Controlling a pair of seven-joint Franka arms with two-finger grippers.
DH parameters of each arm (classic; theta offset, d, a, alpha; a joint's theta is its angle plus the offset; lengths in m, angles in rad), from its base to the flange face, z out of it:
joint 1: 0 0.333 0 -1.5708
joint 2: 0 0 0 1.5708
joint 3: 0 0.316 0.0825 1.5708
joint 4: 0 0 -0.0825 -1.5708
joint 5: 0 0.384 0 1.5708
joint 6: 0 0 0.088 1.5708
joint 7: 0 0.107 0 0
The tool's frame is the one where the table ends.
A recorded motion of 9 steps. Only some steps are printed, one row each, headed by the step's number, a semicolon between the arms.
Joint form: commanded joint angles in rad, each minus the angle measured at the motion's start. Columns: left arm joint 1, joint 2, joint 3, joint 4, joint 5, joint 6, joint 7; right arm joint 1, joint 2, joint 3, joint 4, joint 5, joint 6, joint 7.
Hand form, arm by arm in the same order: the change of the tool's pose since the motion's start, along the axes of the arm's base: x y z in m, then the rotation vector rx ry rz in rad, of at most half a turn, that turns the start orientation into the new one. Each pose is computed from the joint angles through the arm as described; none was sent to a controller.
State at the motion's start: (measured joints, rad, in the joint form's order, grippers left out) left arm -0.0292 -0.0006 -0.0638 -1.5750 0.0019 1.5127 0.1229; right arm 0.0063 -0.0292 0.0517 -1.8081 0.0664 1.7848 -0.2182
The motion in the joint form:
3: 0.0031 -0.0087 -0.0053 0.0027 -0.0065 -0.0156 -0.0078; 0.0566 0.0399 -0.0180 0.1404 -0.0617 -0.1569 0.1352
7: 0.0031 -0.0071 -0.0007 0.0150 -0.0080 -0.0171 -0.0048; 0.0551 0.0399 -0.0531 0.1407 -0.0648 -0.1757 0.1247
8: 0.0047 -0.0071 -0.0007 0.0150 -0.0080 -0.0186 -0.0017; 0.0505 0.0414 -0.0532 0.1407 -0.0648 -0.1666 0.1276
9: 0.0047 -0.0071 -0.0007 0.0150 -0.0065 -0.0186 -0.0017; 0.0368 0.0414 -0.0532 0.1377 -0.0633 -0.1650 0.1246
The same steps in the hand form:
3: -0.0043 -0.0017 0.0047 -0.0050 0.0047 0.0056; 0.0030 0.0162 0.0312 -0.0654 0.0560 -0.0814
7: -0.0035 0.0006 0.0094 -0.0077 -0.0043 0.0071; 0.0025 -0.0046 0.0299 -0.0697 0.0748 -0.1066
8: -0.0036 0.0015 0.0093 -0.0077 -0.0028 0.0056; 0.0040 -0.0071 0.0298 -0.0688 0.0675 -0.1145
9: -0.0036 0.0016 0.0093 -0.0062 -0.0029 0.0056; 0.0044 -0.0146 0.0285 -0.0669 0.0695 -0.1252

